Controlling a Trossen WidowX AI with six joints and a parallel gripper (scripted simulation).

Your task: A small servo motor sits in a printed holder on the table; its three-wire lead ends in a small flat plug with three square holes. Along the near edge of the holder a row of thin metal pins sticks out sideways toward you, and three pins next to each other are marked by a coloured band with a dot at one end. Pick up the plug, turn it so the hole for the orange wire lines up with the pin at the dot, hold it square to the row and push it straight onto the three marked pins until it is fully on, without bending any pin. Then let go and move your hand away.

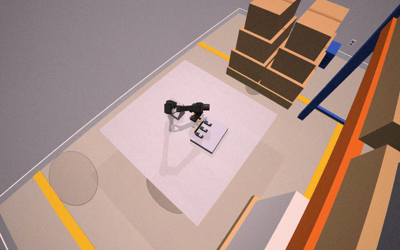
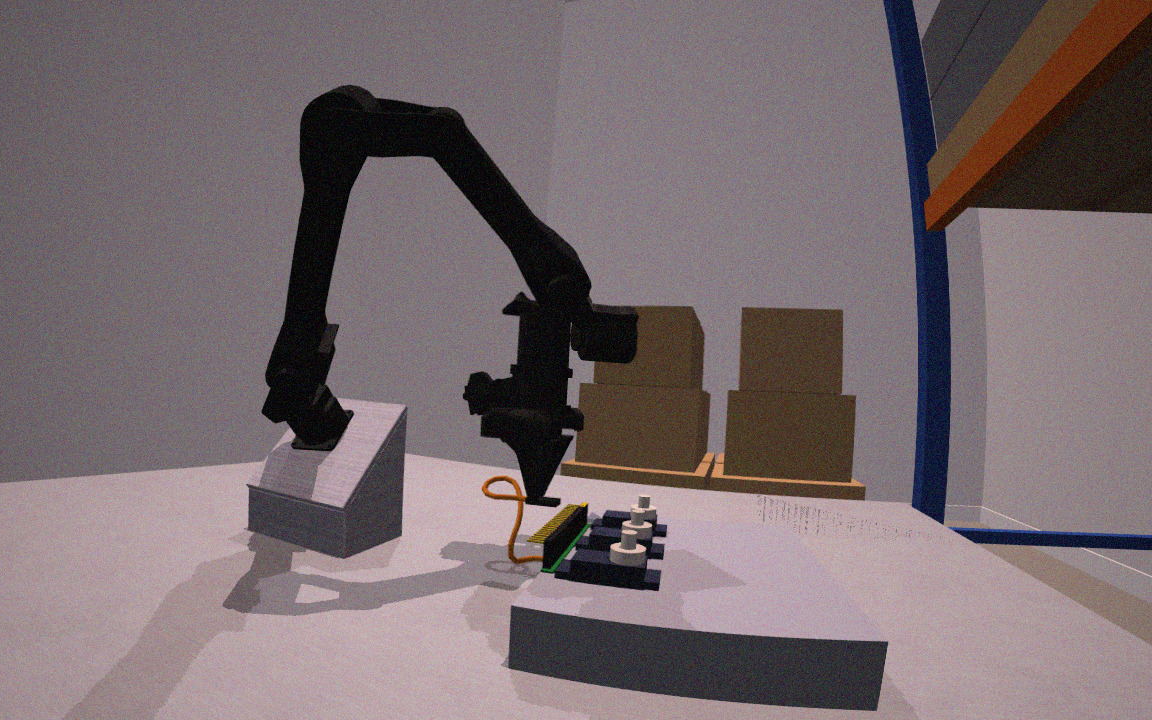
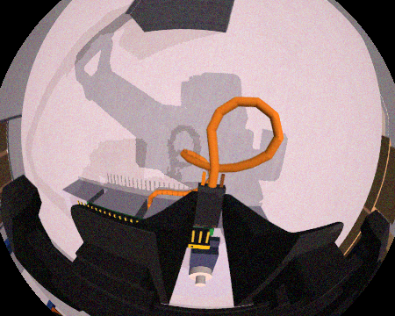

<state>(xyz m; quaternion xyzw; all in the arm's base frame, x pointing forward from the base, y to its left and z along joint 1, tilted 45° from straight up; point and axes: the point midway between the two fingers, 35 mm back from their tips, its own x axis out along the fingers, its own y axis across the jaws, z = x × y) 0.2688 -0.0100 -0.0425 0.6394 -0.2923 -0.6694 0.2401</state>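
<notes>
The yellow band is 50 mm ahead of my gripper tip. From my gripper tip the other things lie so: grey block 210 mm ahead, 80 mm to the right, 50 mm below.
</notes>
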